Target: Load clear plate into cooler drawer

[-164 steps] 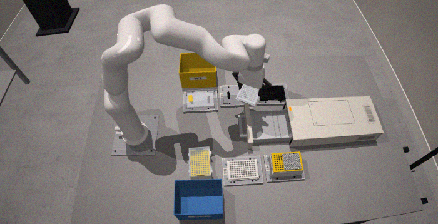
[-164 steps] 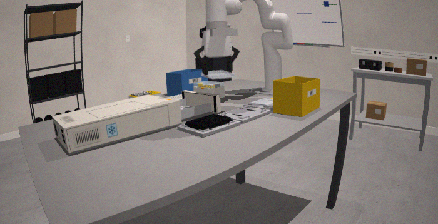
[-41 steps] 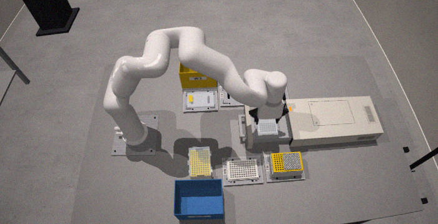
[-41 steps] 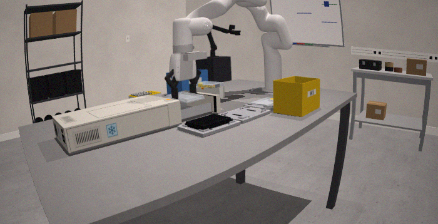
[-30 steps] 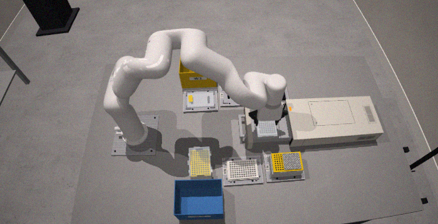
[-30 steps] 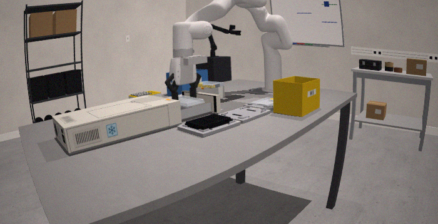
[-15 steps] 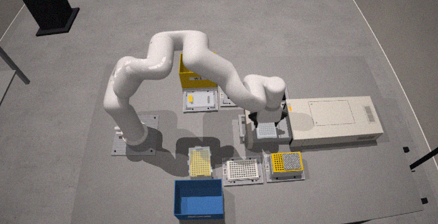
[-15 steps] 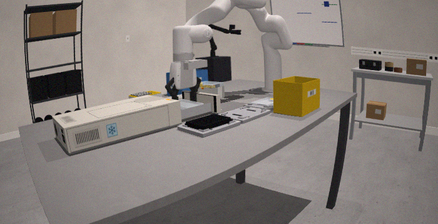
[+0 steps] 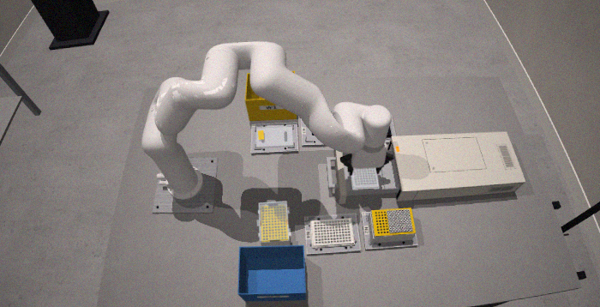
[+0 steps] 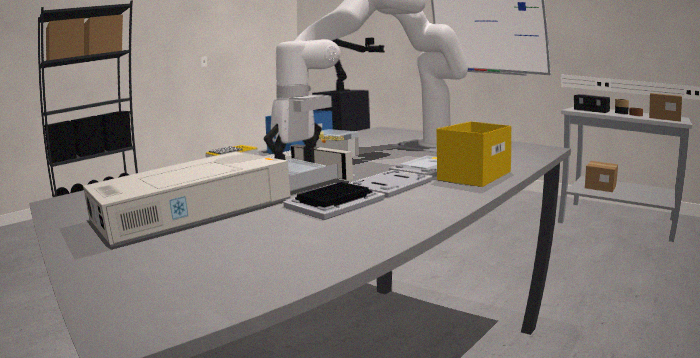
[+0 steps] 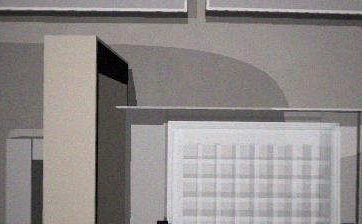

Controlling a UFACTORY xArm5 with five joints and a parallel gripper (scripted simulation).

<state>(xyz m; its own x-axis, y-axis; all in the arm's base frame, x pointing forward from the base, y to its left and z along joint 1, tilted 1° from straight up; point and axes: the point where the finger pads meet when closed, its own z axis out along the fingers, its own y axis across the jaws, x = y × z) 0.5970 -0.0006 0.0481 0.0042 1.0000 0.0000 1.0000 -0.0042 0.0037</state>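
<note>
The drawer is 3 cm ahead of my hand and 1 cm below it. From my hand the other things lie so: clear plate 1 cm below; black plate 19 cm to the left, 6 cm ahead, 3 cm below; cooler 18 cm ahead, 1 cm below.
</note>
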